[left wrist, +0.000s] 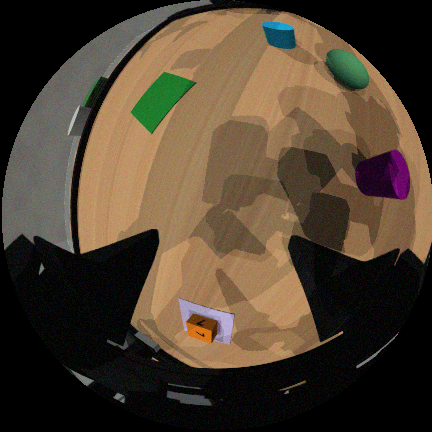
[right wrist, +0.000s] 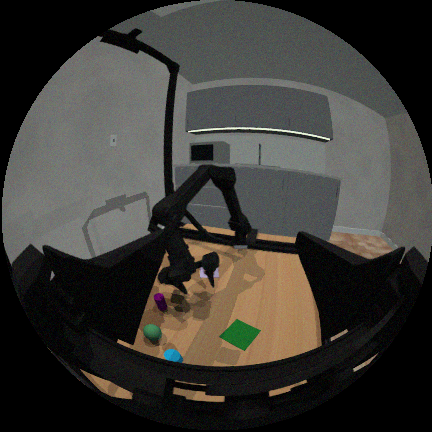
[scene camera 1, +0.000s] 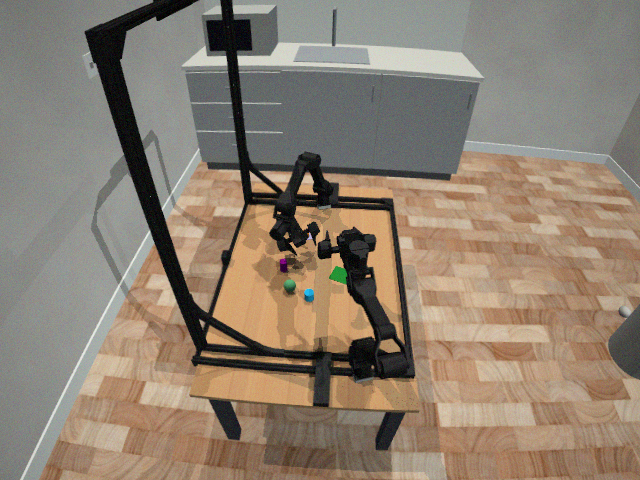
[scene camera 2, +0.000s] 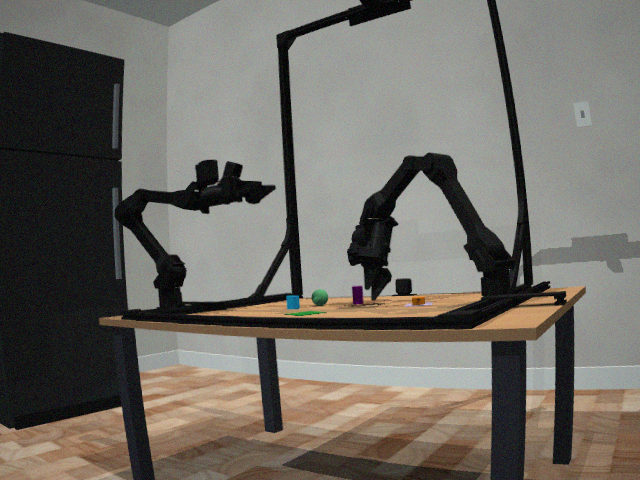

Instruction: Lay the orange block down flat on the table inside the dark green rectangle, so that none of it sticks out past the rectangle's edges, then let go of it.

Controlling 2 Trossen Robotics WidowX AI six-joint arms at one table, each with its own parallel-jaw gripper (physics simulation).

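Places are measured from the left arm's base along level axes (x ahead, y left, z up), in millimetres.
Where they show: left gripper, fingertip midpoint: (left wrist: 226, 239) (right wrist: 199, 290) (scene camera 1: 306, 250) (scene camera 2: 370, 295); right gripper, fingertip midpoint: (right wrist: 233, 237) (scene camera 1: 340, 229) (scene camera 2: 268, 185); left arm's base, link origin: (left wrist: 145, 346) (right wrist: 239, 241) (scene camera 1: 323, 202) (scene camera 2: 497, 296); right arm's base, link origin: (scene camera 1: 361, 370) (scene camera 2: 170, 307).
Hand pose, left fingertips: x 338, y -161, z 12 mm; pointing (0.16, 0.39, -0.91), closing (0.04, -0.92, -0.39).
Each offset is from my left fingertips to the centre of the thing. "pt": to the spot under its first point.
The orange block {132 mm back, 21 mm left, 21 mm down} (scene camera 2: 418, 300) (left wrist: 201, 328) rests on the pale lavender patch {pt 123 mm back, 8 mm right, 30 mm down} (left wrist: 227, 327) (right wrist: 209, 274), near one of its edges, with dark marks on it. In scene camera 1 the left arm hides it. The dark green rectangle {pt 140 mm ahead, 105 mm left, 30 mm down} (scene camera 1: 338, 274) (scene camera 2: 305, 313) (left wrist: 162, 101) (right wrist: 240, 334) lies flat on the table, apart from the block; the right arm covers part of it in scene camera 1. My left gripper (scene camera 1: 305, 248) (scene camera 2: 370, 292) (left wrist: 226, 239) (right wrist: 199, 290) is open and empty, pointing down above the table beside the block. My right gripper (scene camera 2: 273, 188) is open and empty, high above the table.
A purple cylinder {62 mm ahead, 111 mm right, 5 mm down} (scene camera 1: 283, 265) (scene camera 2: 357, 295) (left wrist: 382, 175) (right wrist: 160, 301) stands near the left gripper. A green ball {175 mm ahead, 106 mm right, 7 mm down} (scene camera 1: 290, 285) (scene camera 2: 320, 297) (left wrist: 347, 69) (right wrist: 152, 333) and a blue cylinder {235 mm ahead, 42 mm right, 13 mm down} (scene camera 1: 309, 295) (scene camera 2: 293, 302) (left wrist: 280, 35) (right wrist: 172, 355) are farther off. A black frame edges the table.
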